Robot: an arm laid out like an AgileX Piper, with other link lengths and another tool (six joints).
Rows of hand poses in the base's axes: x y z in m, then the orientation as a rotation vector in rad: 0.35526 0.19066 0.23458 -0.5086 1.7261 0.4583; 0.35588 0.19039 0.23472 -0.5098 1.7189 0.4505; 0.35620 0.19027 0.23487 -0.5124 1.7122 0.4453; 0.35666 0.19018 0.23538 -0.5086 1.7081 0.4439; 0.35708 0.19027 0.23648 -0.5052 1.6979 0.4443; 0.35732 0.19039 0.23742 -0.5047 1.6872 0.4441; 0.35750 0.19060 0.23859 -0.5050 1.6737 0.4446; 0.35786 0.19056 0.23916 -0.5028 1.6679 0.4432; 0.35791 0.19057 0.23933 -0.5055 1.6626 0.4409; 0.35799 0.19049 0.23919 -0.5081 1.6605 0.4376; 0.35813 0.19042 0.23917 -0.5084 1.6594 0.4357; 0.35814 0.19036 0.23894 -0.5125 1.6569 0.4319; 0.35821 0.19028 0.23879 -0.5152 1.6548 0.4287; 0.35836 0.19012 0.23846 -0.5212 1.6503 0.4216; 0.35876 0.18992 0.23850 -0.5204 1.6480 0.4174
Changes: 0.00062 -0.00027 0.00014 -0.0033 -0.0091 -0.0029; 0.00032 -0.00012 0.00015 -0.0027 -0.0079 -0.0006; 0.00046 -0.00009 0.00051 0.0025 -0.0041 -0.0030; 0.00042 0.00009 0.00110 0.0051 -0.0093 -0.0012; 0.00024 0.00012 0.00094 0.0032 -0.0101 0.0005; 0.00018 0.00021 0.00117 0.0040 -0.0125 0.0016; 0.00036 -0.00004 0.00057 0.0021 -0.0057 -0.0018; 0.00005 0.00001 0.00017 -0.0014 -0.0058 0.0009; 0.00008 -0.00008 -0.00014 -0.0029 -0.0031 0.0000; 0.00014 -0.00007 -0.00002 -0.0010 -0.0016 -0.0008; 0.00001 -0.00006 -0.00023 -0.0040 -0.0036 0.0008; 0.00007 -0.00008 -0.00015 -0.0029 -0.0030 0.0001; 0.00015 -0.00016 -0.00033 -0.0065 -0.0066 0.0003; 0.00040 -0.00020 0.00004 -0.0014 -0.0034 -0.0027
